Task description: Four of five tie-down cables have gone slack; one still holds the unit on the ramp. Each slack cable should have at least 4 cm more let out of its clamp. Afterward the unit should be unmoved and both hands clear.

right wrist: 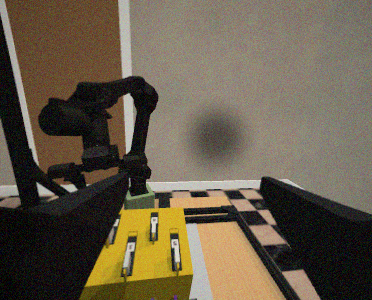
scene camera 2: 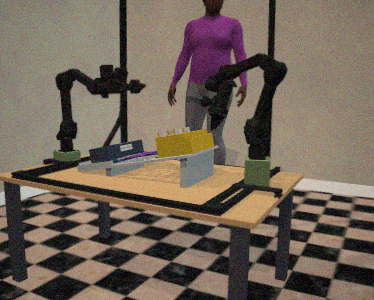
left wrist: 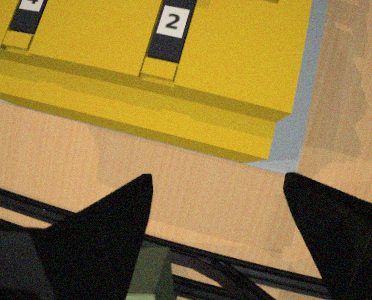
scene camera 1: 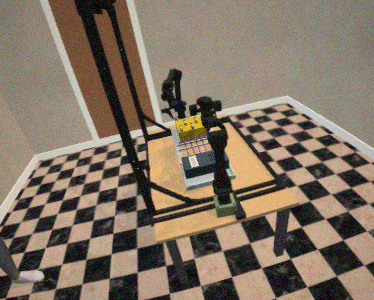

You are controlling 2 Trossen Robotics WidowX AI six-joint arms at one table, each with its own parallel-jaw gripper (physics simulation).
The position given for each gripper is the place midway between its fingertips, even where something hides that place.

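Observation:
Left gripper (left wrist: 218, 181), (right wrist: 104, 201): open, holds nothing. Right gripper (right wrist: 195, 180): open, holds nothing. Grey ramp (scene camera 1: 205, 180), (left wrist: 284, 155).

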